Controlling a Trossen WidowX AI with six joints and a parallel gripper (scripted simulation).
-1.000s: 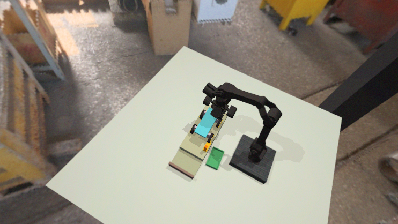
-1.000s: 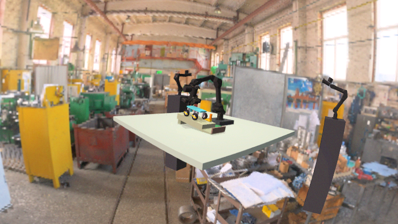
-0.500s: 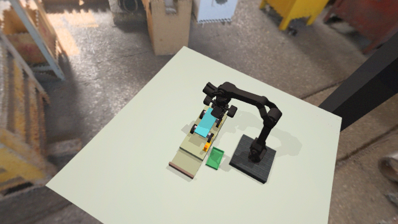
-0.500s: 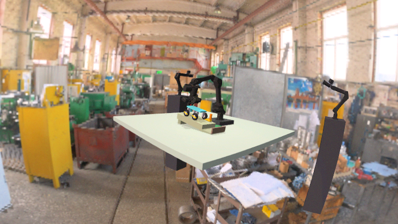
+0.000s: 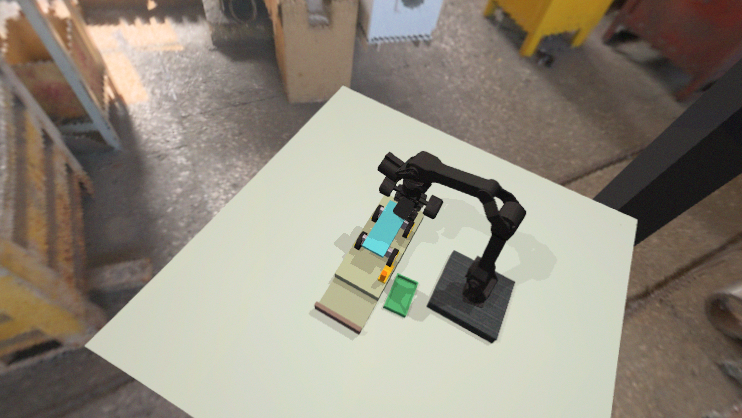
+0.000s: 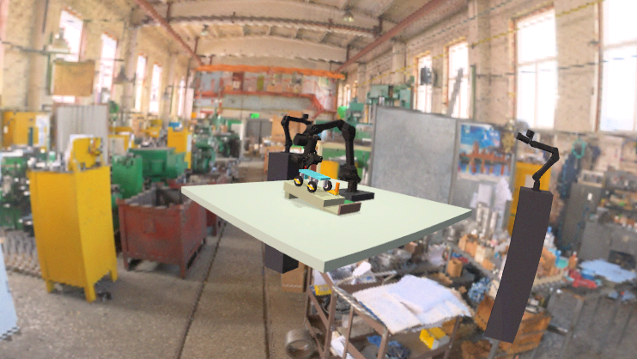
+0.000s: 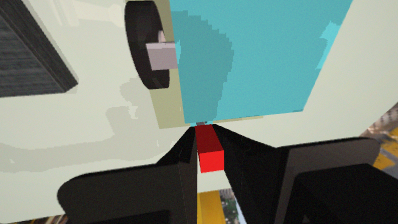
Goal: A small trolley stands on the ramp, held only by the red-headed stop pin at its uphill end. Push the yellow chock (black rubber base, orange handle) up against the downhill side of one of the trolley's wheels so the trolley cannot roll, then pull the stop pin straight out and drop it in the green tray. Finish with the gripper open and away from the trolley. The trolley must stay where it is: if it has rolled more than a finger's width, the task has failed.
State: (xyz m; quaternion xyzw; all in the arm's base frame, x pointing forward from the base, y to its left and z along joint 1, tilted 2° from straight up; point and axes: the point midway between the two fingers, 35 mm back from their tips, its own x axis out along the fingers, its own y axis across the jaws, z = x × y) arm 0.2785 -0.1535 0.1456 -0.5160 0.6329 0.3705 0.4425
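My gripper tip is 24 cm to the right of the green tray, 15 cm above it and 6 cm past it. The rest, counted from my gripper tip: ramp (11 cm to the left, 10 cm below, 4 cm ahead); stop pin (right at my gripper tip); trolley (11 cm to the left, 4 cm ahead, 3 cm below).
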